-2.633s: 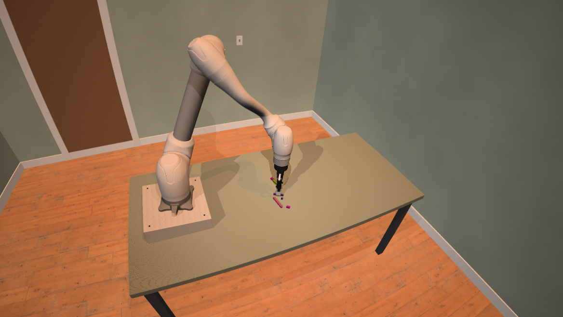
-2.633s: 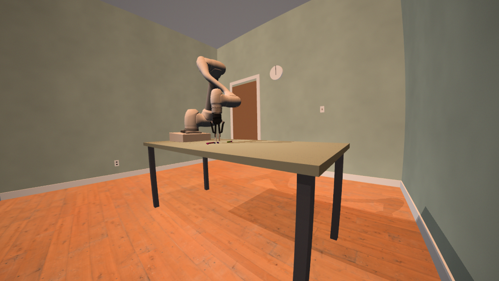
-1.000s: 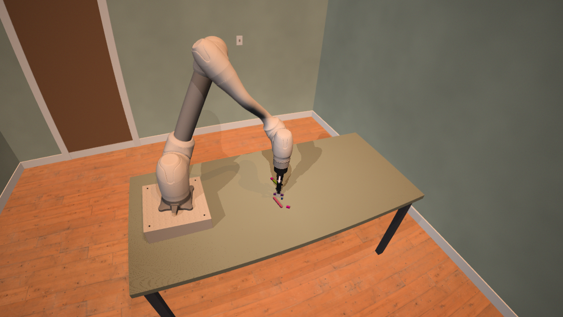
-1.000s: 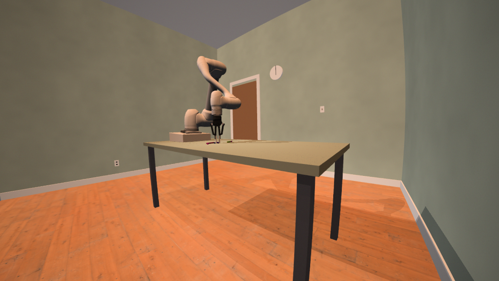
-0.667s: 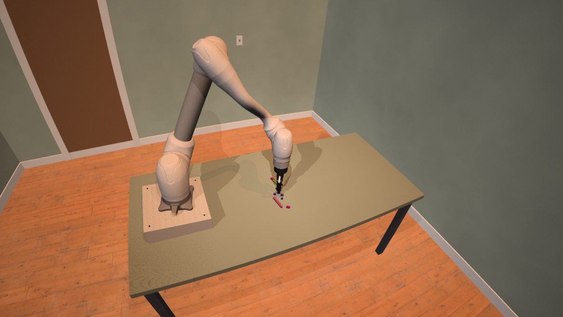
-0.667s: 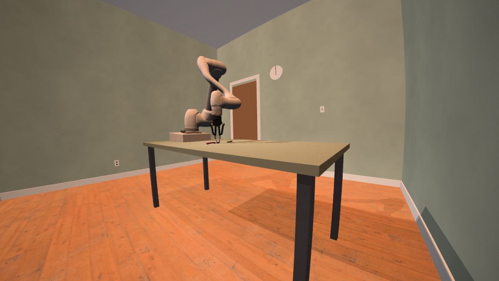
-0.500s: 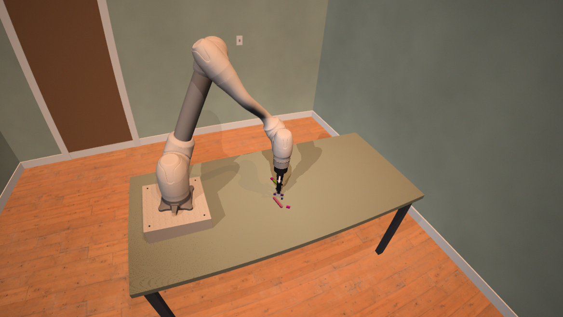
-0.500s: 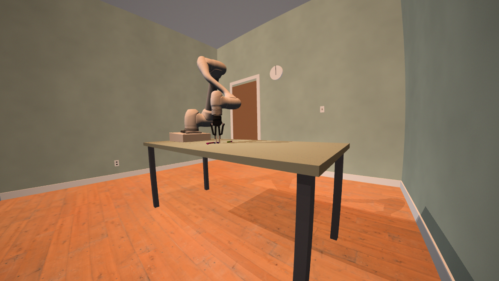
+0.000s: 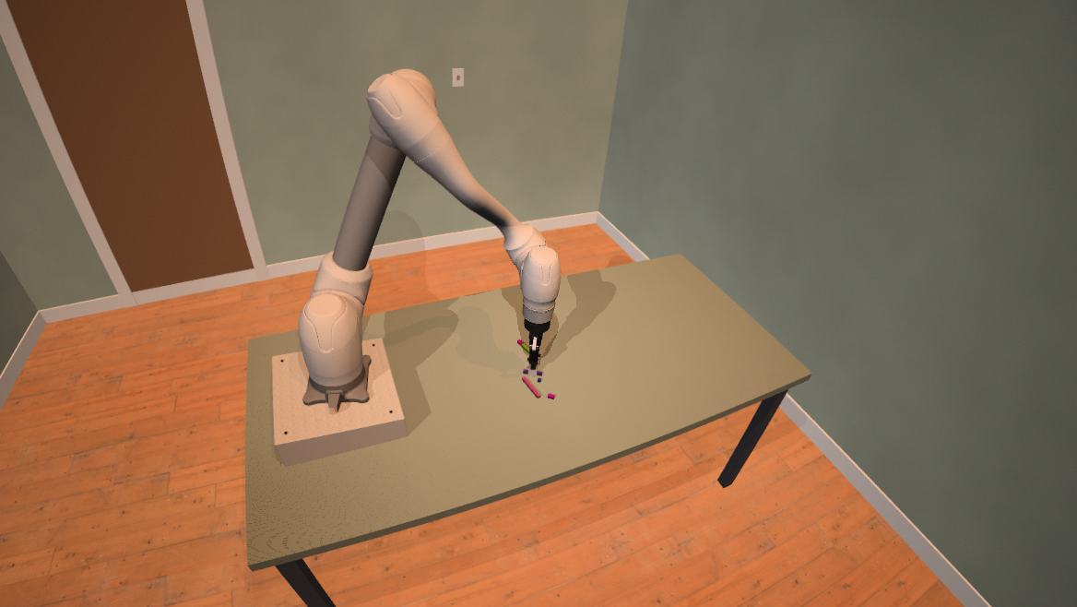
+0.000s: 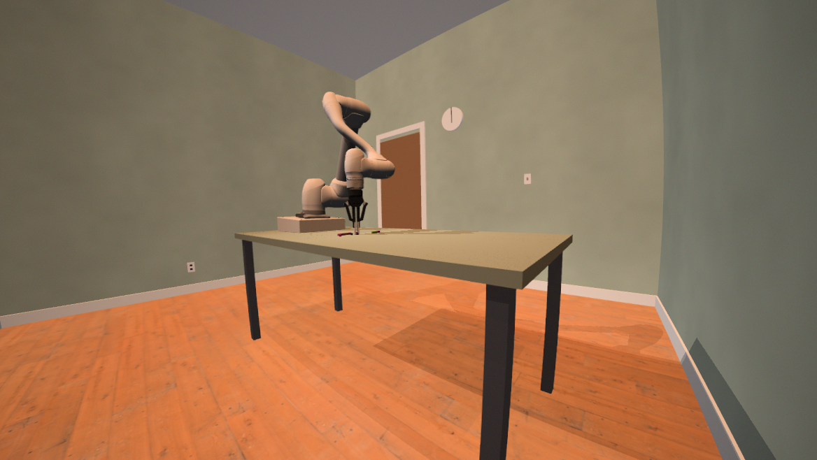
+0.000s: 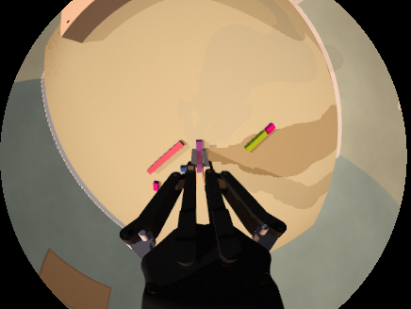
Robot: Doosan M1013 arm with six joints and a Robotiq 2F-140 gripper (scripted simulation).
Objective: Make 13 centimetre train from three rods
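Right now my hand is 3 cm above the purple rod. From my hand the other things lie so: blue rod 3 cm to the right, 3 cm below, 1 cm ahead; then pink rod 6 cm to the right, 3 cm below, 2 cm behind; then lime rod 11 cm to the left, 3 cm below.
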